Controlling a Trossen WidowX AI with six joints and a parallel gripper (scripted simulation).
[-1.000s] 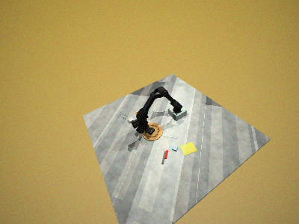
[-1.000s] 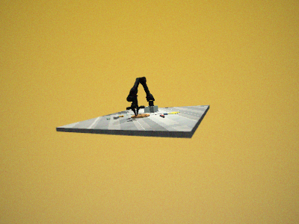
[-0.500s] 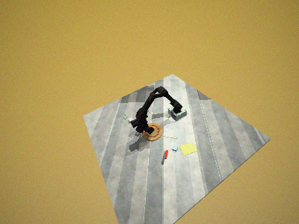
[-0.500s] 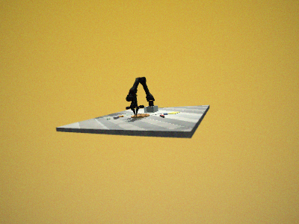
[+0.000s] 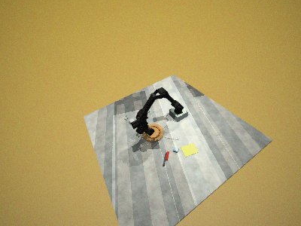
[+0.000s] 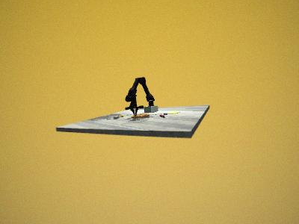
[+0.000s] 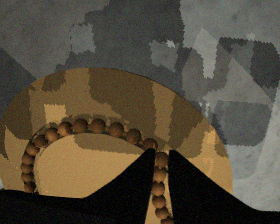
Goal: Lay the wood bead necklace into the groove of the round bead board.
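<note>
Right now my gripper tip is 60 mm past the round bead board, 20 mm to the right of it and 10 mm above it. Round my gripper tip: thin grey stick (190 mm behind, 140 mm to the left, 10 mm below); red-handled tool (290 mm to the left, 60 mm behind, 10 mm below); grey piece (210 mm to the right, 80 mm ahead).
</note>
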